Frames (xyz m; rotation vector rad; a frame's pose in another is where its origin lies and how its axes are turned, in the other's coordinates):
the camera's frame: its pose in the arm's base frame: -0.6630 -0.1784 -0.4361 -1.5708 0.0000 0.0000
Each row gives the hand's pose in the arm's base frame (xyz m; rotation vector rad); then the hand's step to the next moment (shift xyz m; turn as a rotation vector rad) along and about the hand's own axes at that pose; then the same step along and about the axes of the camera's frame.
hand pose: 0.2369 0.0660 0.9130 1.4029 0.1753 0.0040
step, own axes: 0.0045 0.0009 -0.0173 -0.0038 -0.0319 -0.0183
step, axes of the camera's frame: 0.0024 0.0024 0.0176 -0.0093 0.0337 0.0121
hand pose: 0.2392 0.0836 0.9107 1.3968 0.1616 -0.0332
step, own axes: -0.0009 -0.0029 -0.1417 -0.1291 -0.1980 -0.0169
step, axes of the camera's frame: -0.0145 0.0260 0.1386 -0.1527 0.1791 -0.0273
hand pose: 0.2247 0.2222 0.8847 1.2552 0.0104 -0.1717
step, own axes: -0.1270 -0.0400 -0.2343 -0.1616 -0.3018 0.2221
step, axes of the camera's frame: -0.1105 0.0980 0.2254 -0.2194 0.1993 -0.2805
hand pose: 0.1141 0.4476 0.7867 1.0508 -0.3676 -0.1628
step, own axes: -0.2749 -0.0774 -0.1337 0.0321 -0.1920 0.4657
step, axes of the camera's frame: -0.2019 0.1864 0.1546 -0.1351 -0.0463 -0.4841
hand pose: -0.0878 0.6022 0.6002 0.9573 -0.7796 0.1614
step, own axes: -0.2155 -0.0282 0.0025 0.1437 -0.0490 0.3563
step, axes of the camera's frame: -0.1442 0.1606 0.0256 -0.0614 -0.1801 -0.3373
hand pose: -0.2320 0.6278 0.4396 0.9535 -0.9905 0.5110
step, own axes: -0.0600 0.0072 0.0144 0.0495 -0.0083 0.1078
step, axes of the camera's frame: -0.0410 0.0463 -0.0058 -0.0205 -0.0626 -0.0990
